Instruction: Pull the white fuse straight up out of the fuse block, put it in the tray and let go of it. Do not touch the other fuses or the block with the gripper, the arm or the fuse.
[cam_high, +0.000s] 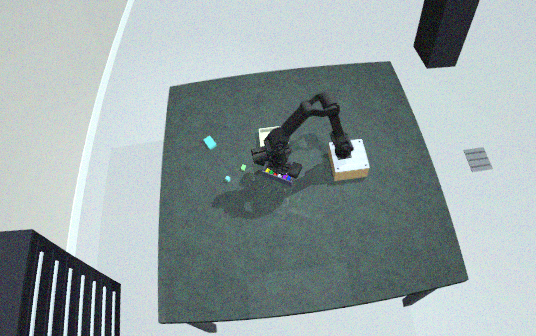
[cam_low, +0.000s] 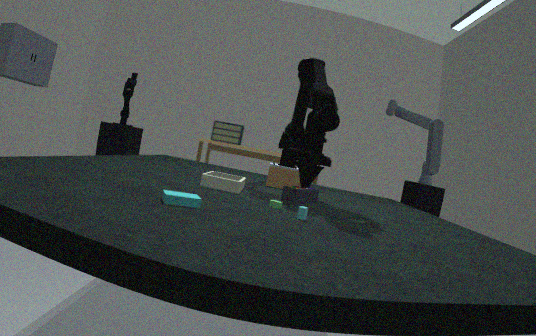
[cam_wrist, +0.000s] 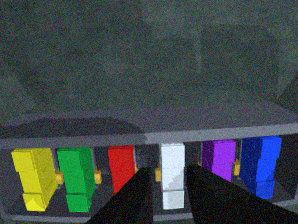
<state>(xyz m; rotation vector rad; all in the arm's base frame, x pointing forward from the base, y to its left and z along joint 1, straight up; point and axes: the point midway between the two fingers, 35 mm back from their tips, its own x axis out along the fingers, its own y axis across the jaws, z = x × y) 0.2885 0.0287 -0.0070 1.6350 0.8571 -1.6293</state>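
Right now the cream tray is 22 cm to the right of my gripper tip and 3 cm below it. Round my gripper tip: small cyan cube (23 cm ahead, 3 cm to the right, 2 cm below); then small green cube (16 cm ahead, 8 cm to the right, 3 cm below).
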